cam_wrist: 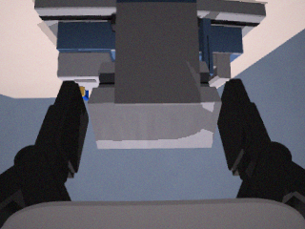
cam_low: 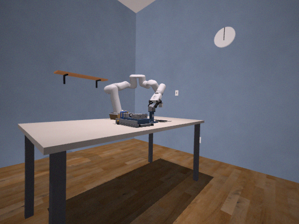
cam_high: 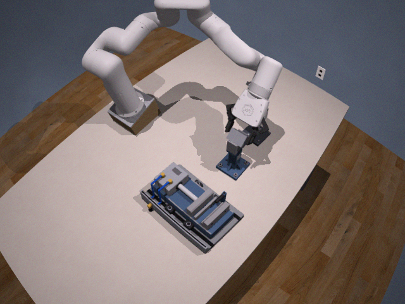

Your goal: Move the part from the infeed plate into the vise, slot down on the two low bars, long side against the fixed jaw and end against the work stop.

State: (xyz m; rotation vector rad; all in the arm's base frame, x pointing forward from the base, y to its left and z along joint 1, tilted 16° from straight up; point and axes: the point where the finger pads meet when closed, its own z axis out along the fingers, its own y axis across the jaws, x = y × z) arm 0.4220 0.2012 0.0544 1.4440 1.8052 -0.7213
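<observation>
My gripper is now 1 cm above the part. Also, from my hand: white cylinder rod: 3 cm ahead, 23 cm to the right, 9 cm below; then blue post: 11 cm ahead, 15 cm to the right, 10 cm below; then work stop: 11 cm ahead, 17 cm to the right, 7 cm below.
</observation>
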